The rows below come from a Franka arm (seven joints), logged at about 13 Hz.
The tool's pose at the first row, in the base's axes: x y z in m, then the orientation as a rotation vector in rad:
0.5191 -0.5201 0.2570 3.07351 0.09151 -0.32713
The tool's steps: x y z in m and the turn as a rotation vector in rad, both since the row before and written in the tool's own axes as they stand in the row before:
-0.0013 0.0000 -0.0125 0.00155 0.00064 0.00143
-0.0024 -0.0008 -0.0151 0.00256 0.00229 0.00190
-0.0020 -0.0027 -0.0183 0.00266 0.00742 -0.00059
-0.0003 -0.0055 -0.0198 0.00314 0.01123 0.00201
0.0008 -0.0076 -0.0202 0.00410 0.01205 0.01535
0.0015 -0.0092 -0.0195 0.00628 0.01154 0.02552
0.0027 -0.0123 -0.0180 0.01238 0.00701 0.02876
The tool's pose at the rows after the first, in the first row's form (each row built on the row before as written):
0.5204 -0.5195 0.2695 3.07508 0.08912 -0.32631
0.5212 -0.5180 0.2847 3.07794 0.08593 -0.32307
0.5229 -0.5145 0.3029 3.08198 0.08675 -0.31207
0.5262 -0.5081 0.3221 3.08699 0.08362 -0.29513
0.5304 -0.4996 0.3415 3.09223 0.05974 -0.27647
0.5349 -0.4896 0.3601 3.09853 0.01976 -0.25841
0.5404 -0.4767 0.3770 3.10938 -0.02630 -0.24770

